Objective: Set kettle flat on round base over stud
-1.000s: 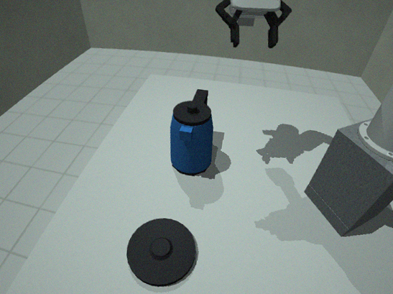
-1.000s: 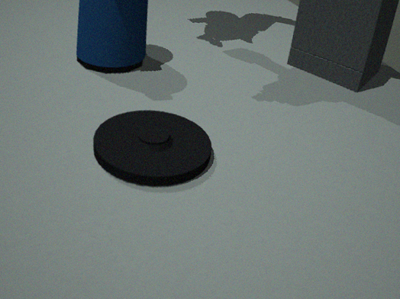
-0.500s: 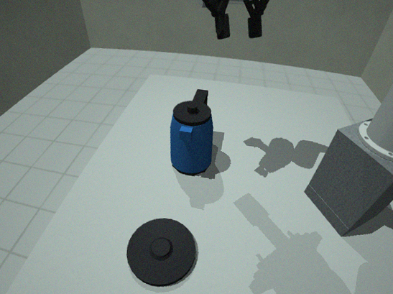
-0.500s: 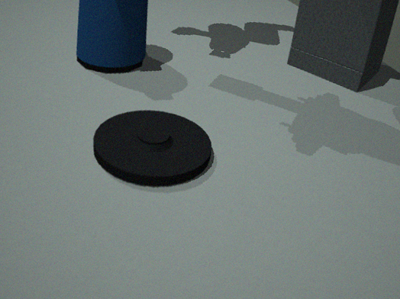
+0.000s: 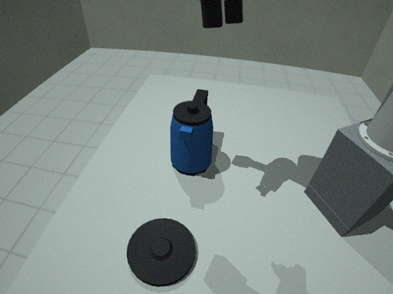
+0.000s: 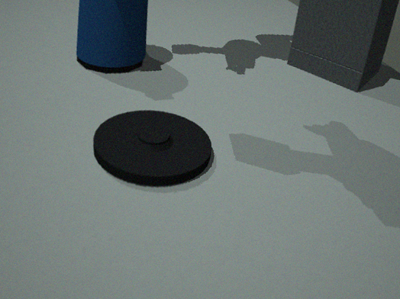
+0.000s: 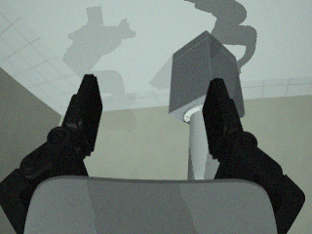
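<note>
My hand is 320 mm above the blue kettle, 100 mm to the left of it and 40 mm short of it. Also, from my hand: round black base (410 mm below, 210 mm to the left, 110 mm ahead).
</note>
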